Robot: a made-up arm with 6 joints.
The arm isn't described. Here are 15 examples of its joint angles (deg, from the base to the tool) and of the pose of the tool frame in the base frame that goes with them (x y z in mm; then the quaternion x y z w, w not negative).
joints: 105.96 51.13 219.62 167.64 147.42 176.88
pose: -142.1 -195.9 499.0 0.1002 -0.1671 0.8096 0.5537
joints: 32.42 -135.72 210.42 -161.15 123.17 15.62
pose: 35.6 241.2 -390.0 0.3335 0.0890 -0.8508 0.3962
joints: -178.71 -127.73 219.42 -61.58 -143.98 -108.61
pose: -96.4 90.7 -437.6 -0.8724 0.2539 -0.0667 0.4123
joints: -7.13 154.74 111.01 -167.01 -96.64 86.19
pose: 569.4 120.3 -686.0 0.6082 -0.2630 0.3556 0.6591
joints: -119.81 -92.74 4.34 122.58 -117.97 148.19
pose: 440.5 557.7 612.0 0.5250 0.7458 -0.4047 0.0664
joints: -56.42 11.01 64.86 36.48 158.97 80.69
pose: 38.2 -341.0 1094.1 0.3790 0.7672 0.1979 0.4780
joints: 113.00 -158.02 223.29 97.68 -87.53 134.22
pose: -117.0 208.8 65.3 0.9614 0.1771 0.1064 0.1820
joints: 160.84 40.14 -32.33 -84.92 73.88 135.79
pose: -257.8 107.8 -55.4 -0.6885 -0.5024 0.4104 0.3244
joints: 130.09 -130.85 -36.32 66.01 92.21 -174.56
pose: 433.4 -391.8 332.0 -0.0143 0.0895 -0.8437 0.5292
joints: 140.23 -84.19 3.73 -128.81 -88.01 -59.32
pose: 154.5 -287.6 701.3 0.3375 -0.3790 -0.6045 0.6141
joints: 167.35 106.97 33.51 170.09 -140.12 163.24
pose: -662.7 -48.1 -492.8 0.5609 0.0350 0.8219 0.0931
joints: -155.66 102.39 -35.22 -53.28 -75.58 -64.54
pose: -24.4 116.9 -201.6 -0.6272 0.0577 -0.2740 0.7268
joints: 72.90 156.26 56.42 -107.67 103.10 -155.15
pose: -80.3 -59.7 -781.3 0.8968 -0.3027 0.0448 0.3196
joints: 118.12 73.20 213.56 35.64 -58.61 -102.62
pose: 148.6 58.1 520.1 -0.8412 -0.1876 -0.5052 0.0441
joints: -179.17 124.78 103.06 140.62 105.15 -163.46
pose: -919.4 -164.1 -212.8 0.8025 -0.1825 -0.4504 0.3463
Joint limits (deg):
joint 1: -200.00..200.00
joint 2: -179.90..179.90
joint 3: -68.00..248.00
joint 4: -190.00..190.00
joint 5: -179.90..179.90
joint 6: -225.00..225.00
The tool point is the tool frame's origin. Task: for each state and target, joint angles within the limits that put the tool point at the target. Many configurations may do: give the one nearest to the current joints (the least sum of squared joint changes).
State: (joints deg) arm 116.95 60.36 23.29 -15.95 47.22 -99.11
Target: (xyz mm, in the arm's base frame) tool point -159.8 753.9 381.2
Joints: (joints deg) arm 115.99 31.44 19.61 -16.73 47.22 -99.11
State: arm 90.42 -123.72 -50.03 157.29 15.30 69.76
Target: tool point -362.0 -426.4 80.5
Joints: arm 68.31 -158.86 -34.59 156.45 15.30 69.76
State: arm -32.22 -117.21 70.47 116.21 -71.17 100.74
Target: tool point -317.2 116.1 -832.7
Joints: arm -12.92 -154.45 82.00 102.51 -71.17 100.74
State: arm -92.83 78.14 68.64 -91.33 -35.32 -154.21
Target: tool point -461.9 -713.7 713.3
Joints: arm -121.67 49.15 97.96 -84.60 -35.32 -154.21
